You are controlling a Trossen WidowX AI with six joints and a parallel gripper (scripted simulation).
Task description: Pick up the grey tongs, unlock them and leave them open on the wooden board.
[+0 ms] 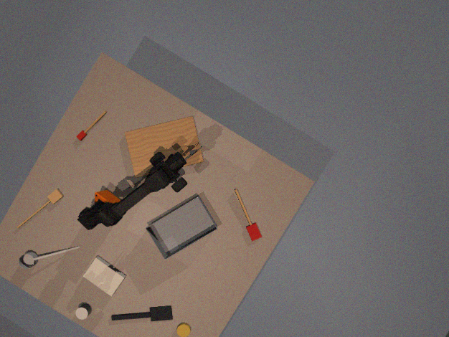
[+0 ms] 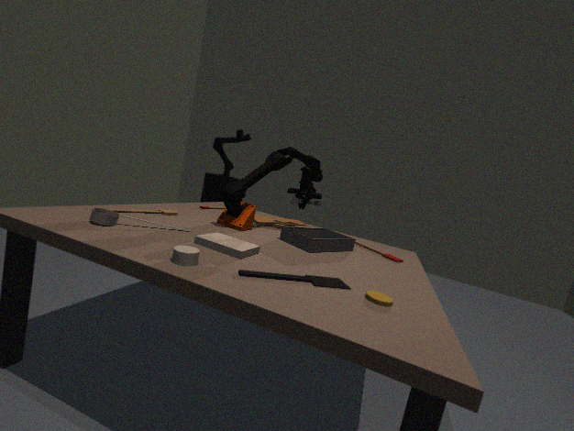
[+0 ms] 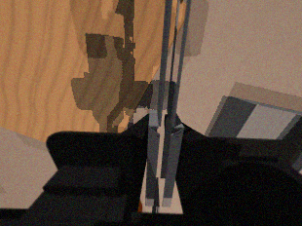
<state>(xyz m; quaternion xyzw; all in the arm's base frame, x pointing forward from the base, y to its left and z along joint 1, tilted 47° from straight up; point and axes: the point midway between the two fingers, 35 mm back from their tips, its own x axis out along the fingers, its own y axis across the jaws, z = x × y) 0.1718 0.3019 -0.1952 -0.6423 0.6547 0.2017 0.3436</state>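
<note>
Right now my gripper tip is 13 cm past the wooden board, 5 cm to the right of it and 11 cm above it. Also, from my gripper tip: black spatula 33 cm ahead, 70 cm to the right, 12 cm below; then white block 4 cm ahead, 67 cm to the right, 11 cm below; then roasting tin 20 cm ahead, 21 cm to the right, 9 cm below.
</note>
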